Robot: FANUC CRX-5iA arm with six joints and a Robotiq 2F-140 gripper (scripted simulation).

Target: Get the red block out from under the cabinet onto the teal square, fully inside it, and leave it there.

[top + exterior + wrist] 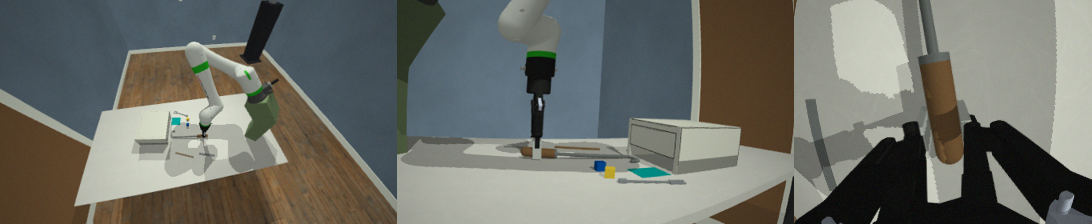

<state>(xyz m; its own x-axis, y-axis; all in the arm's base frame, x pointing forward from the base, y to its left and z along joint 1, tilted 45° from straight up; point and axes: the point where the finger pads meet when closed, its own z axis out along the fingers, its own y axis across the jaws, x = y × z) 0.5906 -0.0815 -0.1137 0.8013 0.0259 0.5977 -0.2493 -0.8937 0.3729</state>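
Right now the blue block is 180 mm to the right of my hand, 110 mm ahead of it and 30 mm below it. Round my hand: thin wooden stick (230 mm ahead, 120 mm to the left, 30 mm below); hooked tool (130 mm ahead, 80 mm to the right, 20 mm below); grey rod (180 mm to the left, 40 mm below, 30 mm ahead).
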